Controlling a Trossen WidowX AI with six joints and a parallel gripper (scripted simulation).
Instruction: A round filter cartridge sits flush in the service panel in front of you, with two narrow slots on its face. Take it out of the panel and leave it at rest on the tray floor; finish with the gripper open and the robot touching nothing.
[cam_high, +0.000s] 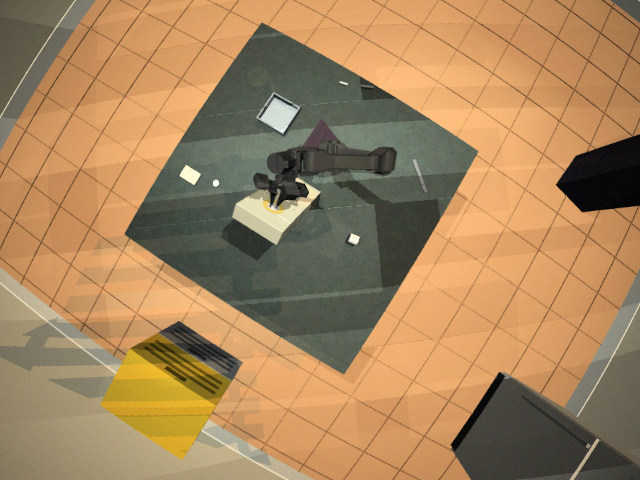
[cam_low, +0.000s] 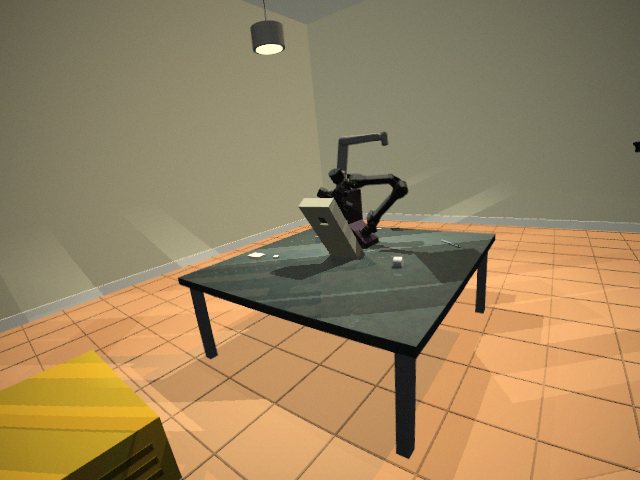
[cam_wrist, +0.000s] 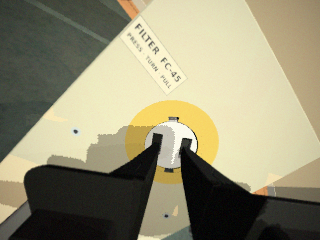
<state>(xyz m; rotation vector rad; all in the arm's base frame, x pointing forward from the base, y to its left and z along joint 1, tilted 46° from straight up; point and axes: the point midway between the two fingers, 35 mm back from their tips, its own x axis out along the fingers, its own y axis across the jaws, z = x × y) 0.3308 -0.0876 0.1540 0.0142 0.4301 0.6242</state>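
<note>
Now: gripper tip 20 mm short of the round grey filter cartridge and 10 mm above it. From my gripper tip the other things lie so: cream block (150 mm ahead, 480 mm to the right, 260 mm below); then service panel (30 mm behind, 90 mm below); then pale blue tray (350 mm behind, 340 mm to the right, 250 mm below).
</note>
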